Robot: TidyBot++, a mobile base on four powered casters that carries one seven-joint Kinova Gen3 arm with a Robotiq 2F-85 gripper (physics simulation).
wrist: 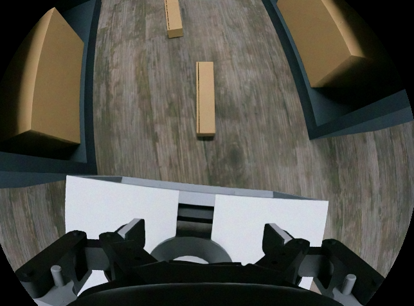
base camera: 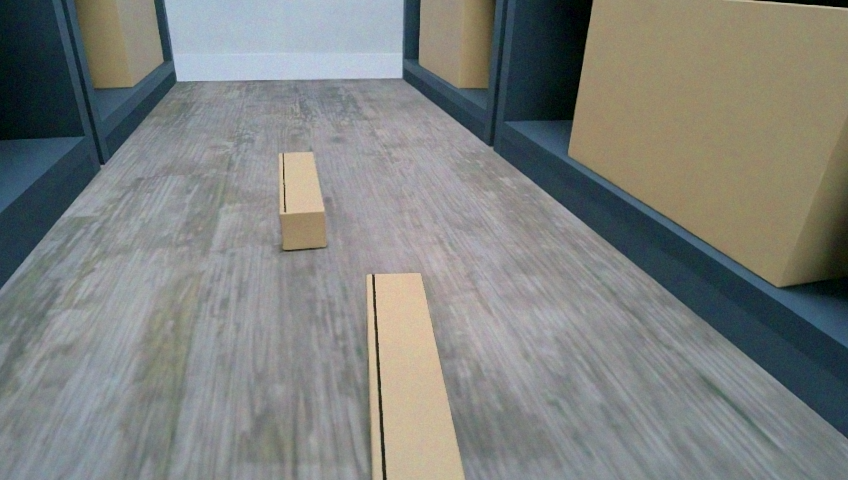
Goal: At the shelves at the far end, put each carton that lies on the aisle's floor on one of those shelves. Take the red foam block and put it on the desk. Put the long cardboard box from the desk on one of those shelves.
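Places are measured from the arm's base along level axes (x left, y up, z ahead), in centimetres.
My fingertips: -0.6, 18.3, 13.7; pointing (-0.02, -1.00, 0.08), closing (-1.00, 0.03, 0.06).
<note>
Ahead of a thing's pixels: the offset from my fingertips to its middle, as dx, dy, dz.
A long, narrow carton {+1.1, -55.1, +31.0} point(base camera: 410, 368) point(wrist: 206, 100) lies on the aisle's floor, close in front of the base. A second carton {+18.9, -55.1, +72.3} point(base camera: 303, 187) point(wrist: 173, 19) lies farther down the aisle, a little to the left. Shelves stand on the left point(base camera: 44, 184) point(wrist: 89, 100) and on the right point(base camera: 672, 261) point(wrist: 295, 65) of the aisle. My gripper point(wrist: 204, 235) is open and empty, above the base's white top, with its fingers wide apart. The red foam block, the desk and the long cardboard box on it do not show in either view.
A large box {-46.1, -36.8, +65.4} point(base camera: 708, 130) point(wrist: 325, 40) stands on the near right bottom shelf. Another large box point(wrist: 55, 90) stands on the near left one. Farther boxes stand on the left point(base camera: 110, 44) and right point(base camera: 446, 41) shelves. A pale wall point(base camera: 285, 35) closes the aisle's far end.
</note>
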